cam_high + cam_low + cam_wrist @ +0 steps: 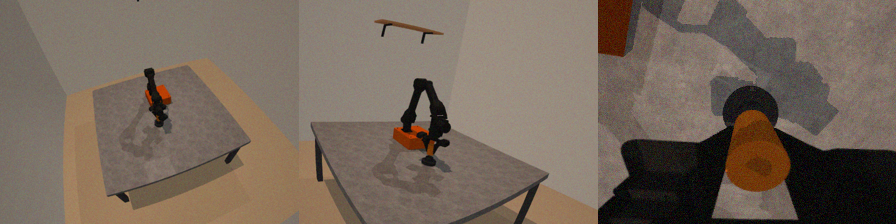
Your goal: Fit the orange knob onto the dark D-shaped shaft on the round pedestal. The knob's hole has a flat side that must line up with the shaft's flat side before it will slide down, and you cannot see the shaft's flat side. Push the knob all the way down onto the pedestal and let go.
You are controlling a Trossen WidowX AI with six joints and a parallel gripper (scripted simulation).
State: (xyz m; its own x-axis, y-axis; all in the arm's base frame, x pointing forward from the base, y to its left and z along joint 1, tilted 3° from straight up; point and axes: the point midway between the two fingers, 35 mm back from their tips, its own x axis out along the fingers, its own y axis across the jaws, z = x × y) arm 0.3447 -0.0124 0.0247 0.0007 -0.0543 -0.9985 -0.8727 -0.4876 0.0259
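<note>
The orange knob is 2 cm above my gripper tip. From my gripper tip the other things lie so: dark round pedestal: 4 cm below.
</note>
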